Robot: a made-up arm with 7 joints. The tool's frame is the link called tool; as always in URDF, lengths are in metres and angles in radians.
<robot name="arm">
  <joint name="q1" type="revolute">
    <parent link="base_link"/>
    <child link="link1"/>
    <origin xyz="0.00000 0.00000 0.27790" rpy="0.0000 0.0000 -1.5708"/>
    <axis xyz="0 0 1"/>
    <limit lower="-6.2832" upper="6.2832"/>
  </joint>
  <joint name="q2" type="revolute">
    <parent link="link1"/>
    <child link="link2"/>
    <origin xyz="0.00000 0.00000 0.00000" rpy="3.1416 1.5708 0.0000"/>
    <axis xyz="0 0 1"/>
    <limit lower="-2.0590" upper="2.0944"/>
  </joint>
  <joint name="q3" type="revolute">
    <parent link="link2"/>
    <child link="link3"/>
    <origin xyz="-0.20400 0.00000 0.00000" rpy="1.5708 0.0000 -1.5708"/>
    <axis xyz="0 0 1"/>
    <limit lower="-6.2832" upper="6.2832"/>
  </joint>
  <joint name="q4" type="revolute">
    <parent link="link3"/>
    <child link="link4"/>
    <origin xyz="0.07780 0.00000 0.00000" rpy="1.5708 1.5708 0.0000"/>
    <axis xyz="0 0 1"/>
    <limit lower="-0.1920" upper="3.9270"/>
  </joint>
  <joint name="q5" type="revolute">
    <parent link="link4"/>
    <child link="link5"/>
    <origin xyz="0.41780 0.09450 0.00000" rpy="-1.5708 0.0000 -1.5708"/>
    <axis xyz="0 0 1"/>
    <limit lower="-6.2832" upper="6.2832"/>
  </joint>
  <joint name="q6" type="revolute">
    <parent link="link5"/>
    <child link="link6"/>
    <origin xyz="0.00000 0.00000 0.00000" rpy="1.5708 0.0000 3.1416"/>
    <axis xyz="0 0 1"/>
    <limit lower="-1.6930" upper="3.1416"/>
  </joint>
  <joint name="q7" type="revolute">
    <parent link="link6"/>
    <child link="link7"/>
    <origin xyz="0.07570 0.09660 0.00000" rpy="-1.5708 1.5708 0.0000"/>
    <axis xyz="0 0 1"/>
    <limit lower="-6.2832" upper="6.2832"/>
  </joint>
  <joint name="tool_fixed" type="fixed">
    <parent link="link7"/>
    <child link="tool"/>
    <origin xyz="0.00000 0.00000 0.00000" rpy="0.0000 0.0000 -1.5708"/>
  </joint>
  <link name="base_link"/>
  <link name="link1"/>
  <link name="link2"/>
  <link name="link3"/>
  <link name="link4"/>
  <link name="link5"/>
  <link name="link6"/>
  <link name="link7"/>
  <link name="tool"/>
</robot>
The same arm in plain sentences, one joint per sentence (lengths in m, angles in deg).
The arm has seven revolute joints in a row. What follows holds with every joint at zero, and every direction is one of the base frame's.
Joint 1 sits 0.2779 m along +z from the base frame's origin and turns about +z, from -360 to 360 deg.
Joint 2 sits at the same point as joint 1 and turns about +y, from -117.97 to 120 deg.
Joint 3 sits 0.204 m along +z from joint 2 and turns about +z, from -360 to 360 deg.
Joint 4 sits 0.0778 m along +x from joint 3 and turns about -y, from -11 to 225 deg.
Joint 5 sits 0.0945 m along +x and 0.4178 m along -z from joint 4 and turns about -z, from -360 to 360 deg.
Joint 6 sits at the same point as joint 5 and turns about +y, from -97 to 180 deg.
Joint 7 sits 0.0757 m along +x and 0.0966 m along -z from joint 6 and turns about -z, from -360 to 360 deg.
The tool frame, which is the frame that the pose is given for, sits at the same point as joint 7; its axes are the base frame's turned by roll -180, pitch 0 and yaw 0 deg (as in URDF: about the fixed x, then y, then z).

